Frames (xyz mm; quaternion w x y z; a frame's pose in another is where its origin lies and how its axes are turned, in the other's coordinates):
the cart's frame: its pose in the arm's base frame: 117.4 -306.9 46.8 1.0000 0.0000 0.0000 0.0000
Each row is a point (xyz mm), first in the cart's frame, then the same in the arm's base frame.
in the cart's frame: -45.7 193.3 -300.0
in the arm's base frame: 71.7 -113.6 -253.2
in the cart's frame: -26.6 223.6 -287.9
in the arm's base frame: 90.8 -83.3 -241.1
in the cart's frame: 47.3 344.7 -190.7
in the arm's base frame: 164.7 37.8 -143.9
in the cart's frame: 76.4 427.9 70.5
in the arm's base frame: 193.8 121.0 117.3
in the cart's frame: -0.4 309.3 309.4
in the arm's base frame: 117.0 2.4 356.2
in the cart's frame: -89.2 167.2 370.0
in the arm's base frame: 28.2 -139.7 416.8
